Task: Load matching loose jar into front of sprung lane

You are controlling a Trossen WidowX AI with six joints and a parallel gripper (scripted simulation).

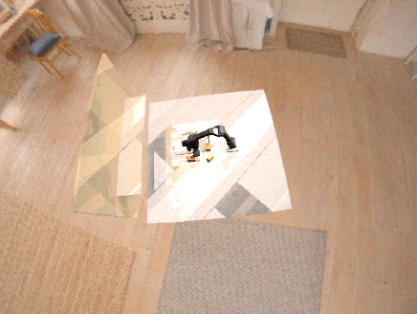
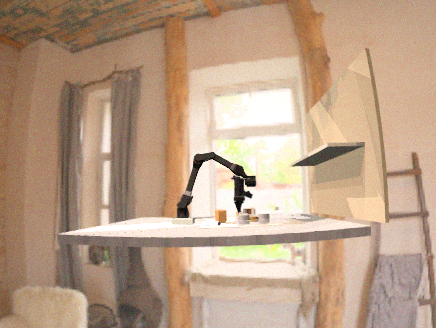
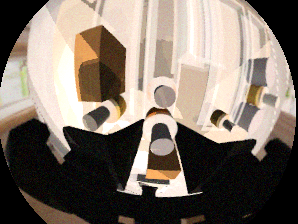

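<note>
Right now the brown block is 6 cm ahead of my gripper tip, 8 cm to the left of it and 1 cm below it. Also, from my gripper tip: tall panel 62 cm ahead, 1 cm to the right, 35 cm above; shelf 51 cm ahead, 1 cm to the right, 32 cm above.
</note>
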